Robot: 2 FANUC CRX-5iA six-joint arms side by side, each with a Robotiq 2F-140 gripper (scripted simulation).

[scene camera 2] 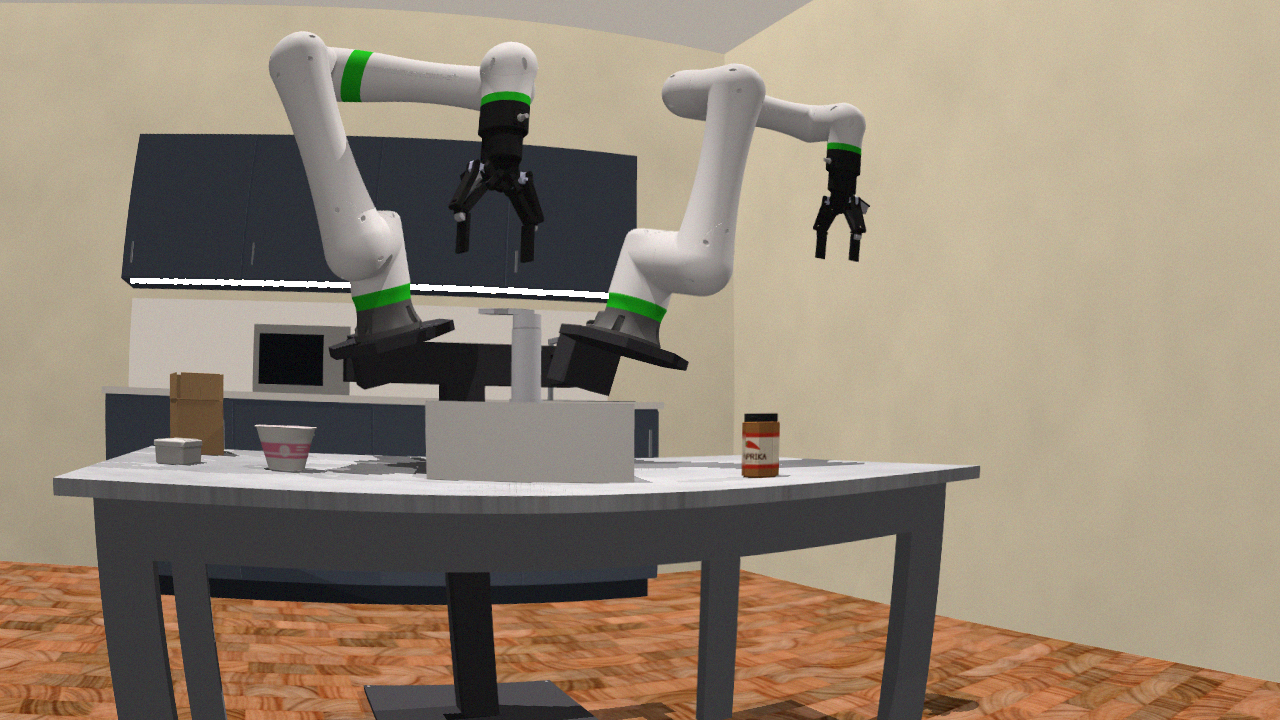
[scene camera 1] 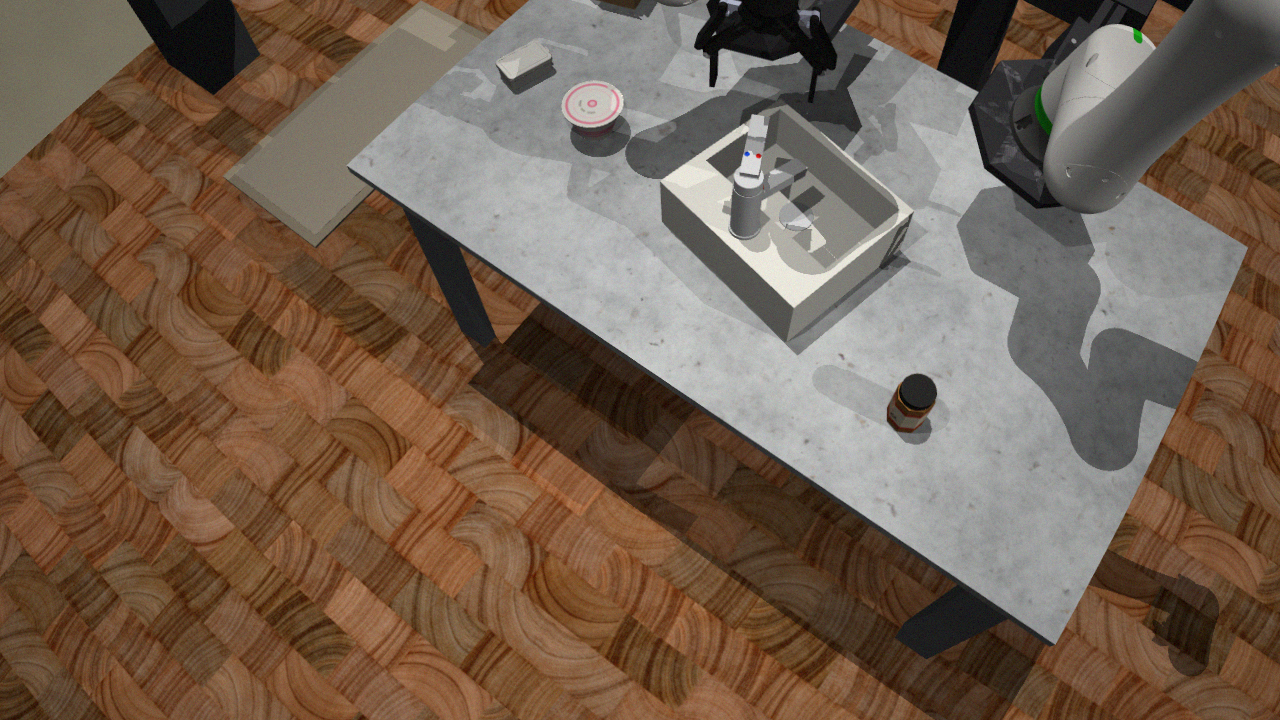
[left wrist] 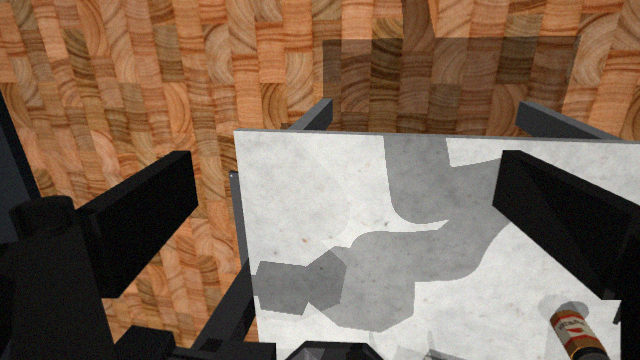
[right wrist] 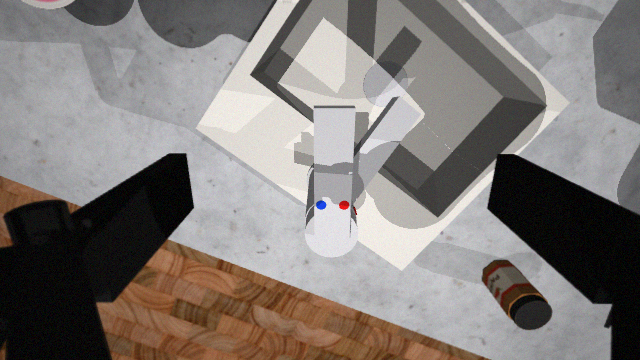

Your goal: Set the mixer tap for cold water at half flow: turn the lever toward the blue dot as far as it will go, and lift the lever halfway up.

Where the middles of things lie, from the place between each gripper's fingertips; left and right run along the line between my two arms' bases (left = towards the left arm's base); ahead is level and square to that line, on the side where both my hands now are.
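Right hand point(scene camera 1: 762, 88): 10 cm above the flat lever point(scene camera 1: 754, 147), 4 cm short of it, 2 cm to the right of it. Counted from my right hand: pink-and-white bowl point(scene camera 1: 593, 105) 38 cm to the right, 3 cm behind, 33 cm below; paprika jar point(scene camera 2: 760, 431) 42 cm to the left, 17 cm ahead, 33 cm below; white basin point(scene camera 1: 838, 203) 6 cm to the left, 3 cm behind, 34 cm below.
Paprika jar: 52 cm to the right of my left hand point(scene camera 2: 836, 259), 41 cm ahead of it, 44 cm below it. Also from my left hand: pink-and-white bowl 131 cm to the right, 21 cm ahead, 45 cm below; white basin 88 cm to the right, 21 cm ahead, 46 cm below; flat lever 92 cm to the right, 28 cm ahead, 22 cm below.
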